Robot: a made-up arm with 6 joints.
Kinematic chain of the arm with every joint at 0, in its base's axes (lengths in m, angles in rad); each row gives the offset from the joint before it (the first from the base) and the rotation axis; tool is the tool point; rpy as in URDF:
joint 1: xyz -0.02 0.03 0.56 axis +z
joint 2: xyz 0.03 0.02 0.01 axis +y
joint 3: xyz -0.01 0 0.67 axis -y
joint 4: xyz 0 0.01 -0.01 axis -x
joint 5: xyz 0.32 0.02 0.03 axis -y
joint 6: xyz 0 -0.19 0 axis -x
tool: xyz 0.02 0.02 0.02 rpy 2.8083 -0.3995 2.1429
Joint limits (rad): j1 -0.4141..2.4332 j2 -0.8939..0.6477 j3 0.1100..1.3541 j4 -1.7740..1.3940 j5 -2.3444..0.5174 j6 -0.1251..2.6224
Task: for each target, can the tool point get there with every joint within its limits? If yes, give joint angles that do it. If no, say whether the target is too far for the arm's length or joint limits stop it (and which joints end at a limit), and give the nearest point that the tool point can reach.
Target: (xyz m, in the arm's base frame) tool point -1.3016 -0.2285 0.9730
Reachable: no: too far | nearest point -0.8523 -0.1379 1.1504 | short by 0.491 m
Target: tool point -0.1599 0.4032 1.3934
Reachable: yes | joints 2.1837 0.1361 0.5074 0.3434 -2.1280 0.6194
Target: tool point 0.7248 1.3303 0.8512
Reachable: no: too far | nearest point 0.3847 0.7366 1.0167 | short by 0.704 m
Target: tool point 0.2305 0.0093 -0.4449
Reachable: no: joint limits stop it (at a limit: joint 2, joint 3, joint 5, joint 6) | nearest point 0.6097 -0.0220 0.7690 | short by 1.272 m
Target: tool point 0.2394 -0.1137 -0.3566
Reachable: no: joint limits stop it (at a limit: joint 1, joint 2, joint 3, joint 5, joint 6) | nearest point 0.5669 -0.2036 0.7692 | short by 1.176 m
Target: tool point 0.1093 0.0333 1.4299
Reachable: yes | joints 1.2232 -0.2915 0.4038 0.2542 -1.0129 1.8155
